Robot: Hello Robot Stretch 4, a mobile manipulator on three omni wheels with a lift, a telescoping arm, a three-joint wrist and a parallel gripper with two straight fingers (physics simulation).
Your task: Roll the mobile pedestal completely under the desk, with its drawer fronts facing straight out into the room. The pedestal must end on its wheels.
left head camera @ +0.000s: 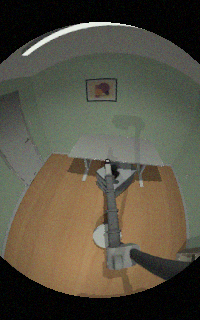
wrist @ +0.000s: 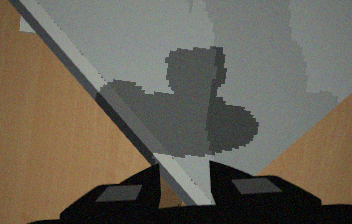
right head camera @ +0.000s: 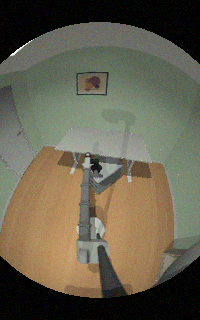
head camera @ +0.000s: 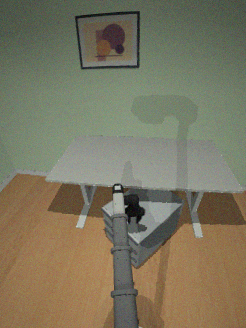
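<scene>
The grey pedestal [head camera: 167, 222] [left head camera: 120, 186] [right head camera: 111, 176] [wrist: 260, 65] stands upright, turned diagonally, at the desk's front edge. One corner points toward the robot. Its drawer fronts face front-left and its plain side faces front-right. Its rear part reaches under the edge of the desk [head camera: 95, 160] [left head camera: 90, 145] [right head camera: 80, 137]; most of its top shows in front. Its wheels are not visible. My gripper [head camera: 137, 220] [wrist: 185, 177] is open and empty, pointing down above the pedestal top near its front corner. In the wrist view the corner shows between the fingertips.
The desk's left leg [head camera: 84, 212] and right leg [head camera: 196, 220] stand on either side of the pedestal. A green wall with a framed picture [head camera: 108, 40] is behind the desk. A door [left head camera: 20, 135] is at the left. My arm [head camera: 123, 265] extends forward over the wooden floor.
</scene>
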